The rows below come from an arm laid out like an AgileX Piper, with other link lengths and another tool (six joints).
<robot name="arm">
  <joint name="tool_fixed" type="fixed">
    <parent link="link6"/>
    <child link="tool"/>
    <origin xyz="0.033 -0.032 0.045" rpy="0 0.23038 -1.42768"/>
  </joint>
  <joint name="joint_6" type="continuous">
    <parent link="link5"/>
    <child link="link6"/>
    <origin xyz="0 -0.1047 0" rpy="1.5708 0 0"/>
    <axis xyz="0 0 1"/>
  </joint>
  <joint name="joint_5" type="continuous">
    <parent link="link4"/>
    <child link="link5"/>
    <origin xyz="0 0 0" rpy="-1.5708 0 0"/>
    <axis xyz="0 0 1"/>
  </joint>
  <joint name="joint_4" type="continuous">
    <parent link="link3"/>
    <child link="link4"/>
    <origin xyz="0.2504 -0.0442 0" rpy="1.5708 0 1.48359"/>
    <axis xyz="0 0 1"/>
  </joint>
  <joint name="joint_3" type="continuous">
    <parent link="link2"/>
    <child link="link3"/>
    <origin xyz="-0.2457 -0.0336 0"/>
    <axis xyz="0 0 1"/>
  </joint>
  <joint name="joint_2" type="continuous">
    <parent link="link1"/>
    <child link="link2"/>
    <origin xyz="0 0 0" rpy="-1.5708 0 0"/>
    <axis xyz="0 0 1"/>
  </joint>
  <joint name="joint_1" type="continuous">
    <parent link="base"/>
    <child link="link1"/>
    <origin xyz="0 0 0.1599"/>
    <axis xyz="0 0 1"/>
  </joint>
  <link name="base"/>
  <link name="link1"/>
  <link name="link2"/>
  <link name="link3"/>
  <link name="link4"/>
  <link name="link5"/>
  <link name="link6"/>
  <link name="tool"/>
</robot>
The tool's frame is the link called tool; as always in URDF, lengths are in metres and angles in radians. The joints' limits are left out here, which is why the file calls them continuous.
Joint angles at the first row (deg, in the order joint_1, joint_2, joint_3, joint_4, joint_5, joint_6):
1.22 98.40 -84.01 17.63 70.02 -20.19
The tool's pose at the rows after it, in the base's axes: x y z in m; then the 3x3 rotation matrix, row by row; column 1 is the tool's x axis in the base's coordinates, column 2 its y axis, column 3 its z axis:
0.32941, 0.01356, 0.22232; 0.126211, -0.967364, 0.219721; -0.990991, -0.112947, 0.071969; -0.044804, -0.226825, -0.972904
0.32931, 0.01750, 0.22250; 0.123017, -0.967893, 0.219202; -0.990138, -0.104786, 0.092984; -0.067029, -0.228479, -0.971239
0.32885, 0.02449, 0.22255; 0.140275, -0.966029, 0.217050; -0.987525, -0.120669, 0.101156; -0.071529, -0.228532, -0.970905
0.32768, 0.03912, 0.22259; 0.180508, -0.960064, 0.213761; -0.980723, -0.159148, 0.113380; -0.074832, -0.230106, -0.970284
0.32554, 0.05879, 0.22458; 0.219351, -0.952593, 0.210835; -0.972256, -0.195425, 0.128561; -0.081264, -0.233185, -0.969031
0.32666, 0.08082, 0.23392; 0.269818, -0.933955, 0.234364; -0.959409, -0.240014, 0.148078; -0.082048, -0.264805, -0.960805
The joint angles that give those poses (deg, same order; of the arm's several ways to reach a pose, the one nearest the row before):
1.22 98.40 -84.01 18.12 70.02 -20.12
1.30 98.40 -84.01 19.41 70.02 -20.06
2.40 98.40 -84.01 19.66 70.02 -20.00
4.86 98.40 -84.01 19.86 69.91 -19.94
8.13 98.40 -84.44 20.04 69.85 -18.91
11.77 98.40 -86.46 20.05 69.74 -18.10

